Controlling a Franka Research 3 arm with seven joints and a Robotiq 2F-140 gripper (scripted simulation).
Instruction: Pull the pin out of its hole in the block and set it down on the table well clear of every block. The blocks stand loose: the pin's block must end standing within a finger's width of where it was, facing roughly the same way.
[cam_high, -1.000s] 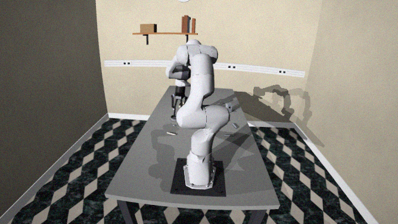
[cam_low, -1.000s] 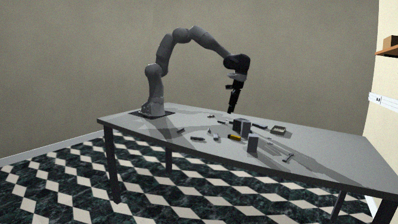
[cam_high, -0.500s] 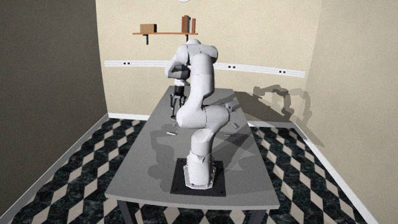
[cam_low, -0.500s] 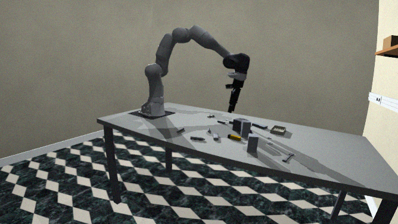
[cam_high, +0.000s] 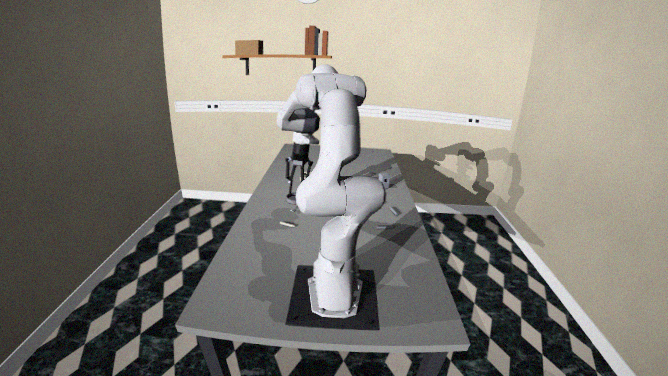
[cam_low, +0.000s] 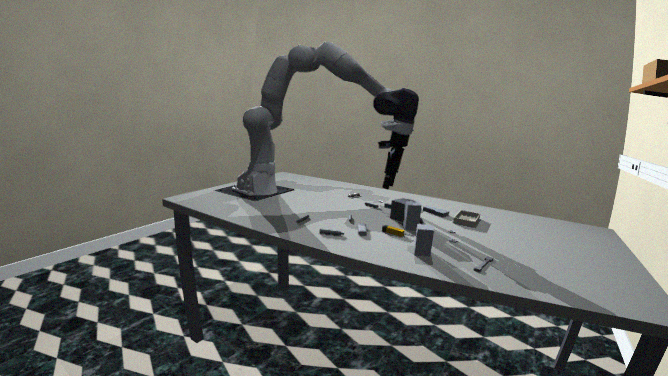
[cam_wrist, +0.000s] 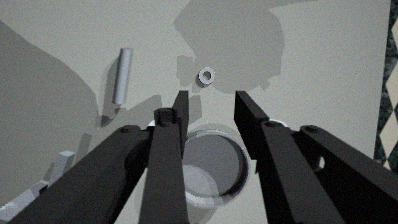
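Right now my hand is 160 mm to the left of the grey square pin, 80 mm short of it and 70 mm above it. The rest, counted from my hand: round dish: 90 mm below, 80 mm ahead, 10 mm to the left; then grey rod: 100 mm below, 90 mm to the right, 40 mm behind; then pale rod: 180 mm behind, 100 mm below.
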